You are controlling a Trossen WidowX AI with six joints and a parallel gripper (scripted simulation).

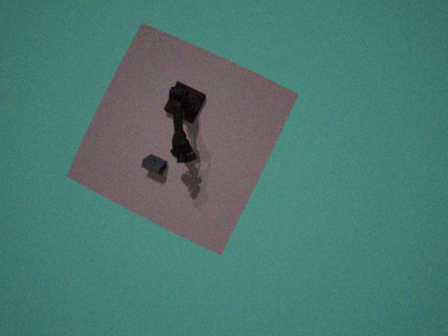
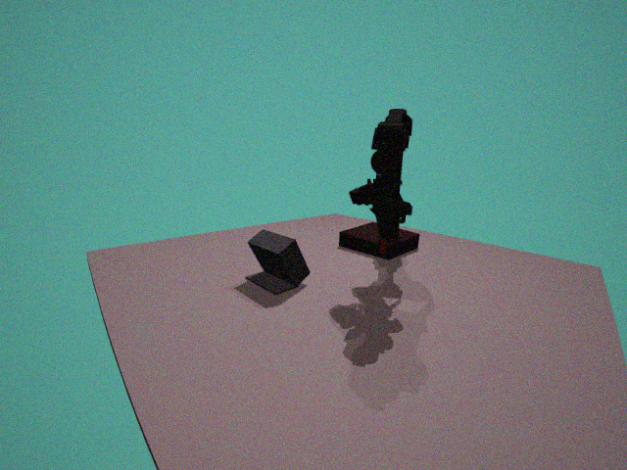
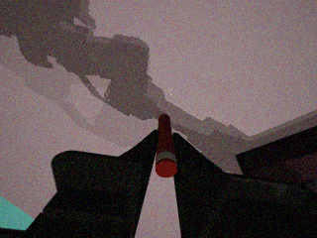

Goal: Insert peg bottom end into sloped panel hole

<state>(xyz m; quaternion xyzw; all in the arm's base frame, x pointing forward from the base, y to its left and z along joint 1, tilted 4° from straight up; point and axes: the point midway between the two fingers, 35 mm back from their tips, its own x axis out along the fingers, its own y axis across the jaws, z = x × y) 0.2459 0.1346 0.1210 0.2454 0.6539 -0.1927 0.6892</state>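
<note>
My gripper tip is 200 mm short of the sloped panel, 170 mm to the left of it and 60 mm above it. Round my gripper tip: red peg: 20 mm above.
</note>
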